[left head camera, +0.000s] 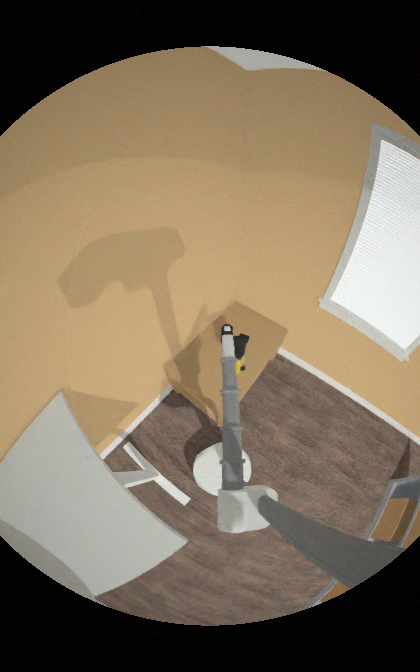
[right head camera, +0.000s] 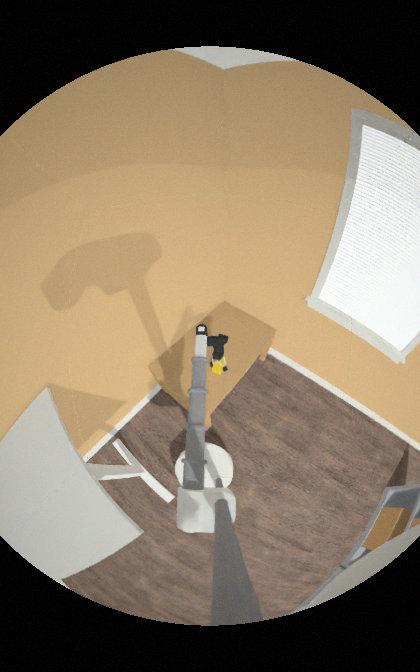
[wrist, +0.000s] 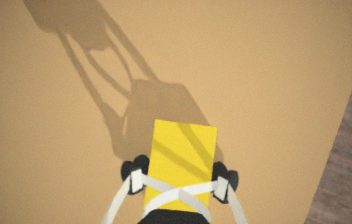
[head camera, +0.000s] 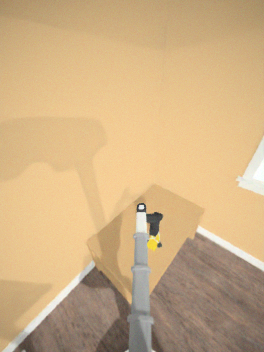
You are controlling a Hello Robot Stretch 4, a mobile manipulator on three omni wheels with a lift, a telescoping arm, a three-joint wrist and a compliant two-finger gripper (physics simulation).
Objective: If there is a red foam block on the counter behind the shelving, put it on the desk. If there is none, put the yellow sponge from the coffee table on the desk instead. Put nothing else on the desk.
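Frame: origin at the robot's base, x right, y ahead, z up, level; metres.
Seen in the pictures: gripper, fingertip midpoint: (wrist: 179, 171) (head camera: 153, 244).
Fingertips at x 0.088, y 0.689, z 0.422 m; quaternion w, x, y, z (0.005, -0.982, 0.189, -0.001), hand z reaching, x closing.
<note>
A point is followed by its place in that frame.
The yellow sponge (head camera: 153, 243) @(y 0.669, x 0.087, z 0.468 m) (left head camera: 238, 369) (right head camera: 217, 368) (wrist: 182, 150) @(y 0.717, x 0.100, z 0.468 m) is an upright block at the brown coffee table (head camera: 175, 210) @(y 1.011, x 0.305, z 0.423 m) (left head camera: 260, 340) (right head camera: 250, 335) (wrist: 280, 100) @(y 0.734, x 0.229, z 0.423 m); whether its base touches the top is hidden. My gripper (wrist: 179, 171) @(y 0.689, x 0.088, z 0.422 m) is shut on the sponge, one black fingertip pad against each side. The arm hides part of the sponge in the left head view. A large pale grey table top (left head camera: 75, 490) (right head camera: 55, 490), probably the desk, is at the lower left. No red foam block or counter shows.
Grey-framed shelving (left head camera: 400, 490) (right head camera: 400, 495) with brown boxes stands at the lower right. The coffee table sits in a corner between two orange walls. A white T-shaped leg (left head camera: 172, 491) (right head camera: 159, 487) reaches over the floor beside the grey table.
</note>
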